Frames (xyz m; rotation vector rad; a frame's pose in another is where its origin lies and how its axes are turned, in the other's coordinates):
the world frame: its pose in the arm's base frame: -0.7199 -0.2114 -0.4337 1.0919 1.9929 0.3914
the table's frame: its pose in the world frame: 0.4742 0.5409 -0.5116 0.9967 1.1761 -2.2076
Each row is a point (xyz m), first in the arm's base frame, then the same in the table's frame.
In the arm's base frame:
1: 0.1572 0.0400 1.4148
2: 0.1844 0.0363 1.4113
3: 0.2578 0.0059 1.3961
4: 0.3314 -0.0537 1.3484
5: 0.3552 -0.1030 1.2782
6: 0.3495 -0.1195 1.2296
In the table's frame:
1: 0.8706 -1.6241 -0.4325
2: 0.8579 -1.6484 -0.4292
3: 0.8286 -1.7180 -0.4001
4: 0.7877 -1.7851 -0.3289
5: 0.7461 -1.7969 -0.2511
6: 0.7187 -1.7803 -0.2107

